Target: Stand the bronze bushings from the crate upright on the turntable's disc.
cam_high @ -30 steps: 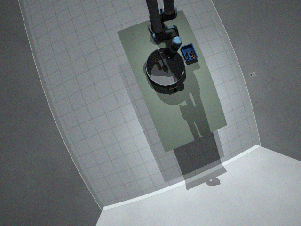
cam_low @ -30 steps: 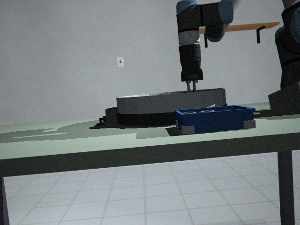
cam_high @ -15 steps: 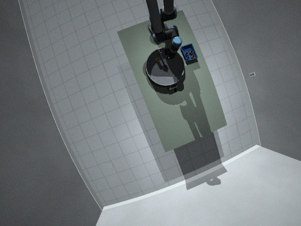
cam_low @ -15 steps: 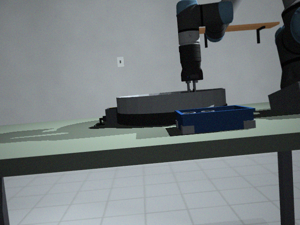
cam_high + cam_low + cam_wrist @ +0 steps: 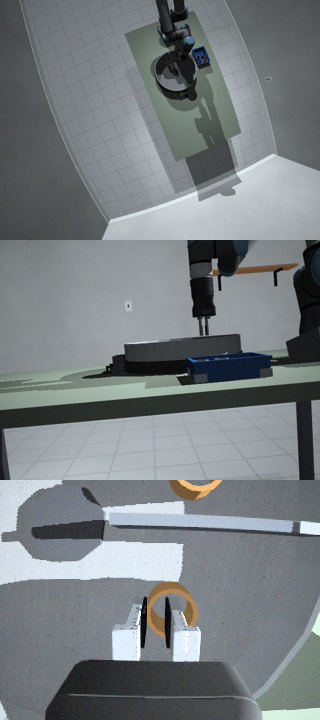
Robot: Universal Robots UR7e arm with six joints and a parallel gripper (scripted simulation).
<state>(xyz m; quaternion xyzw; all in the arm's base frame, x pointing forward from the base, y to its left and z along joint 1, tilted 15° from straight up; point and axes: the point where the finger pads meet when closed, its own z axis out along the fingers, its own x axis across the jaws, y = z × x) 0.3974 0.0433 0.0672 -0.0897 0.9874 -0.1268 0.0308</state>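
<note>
My gripper is now 5 cm past the crate, 28 cm to the right of it and 10 cm above it. From my hand the other things lie so: turntable disc 8 cm ahead, 5 cm to the right, 7 cm below.
</note>
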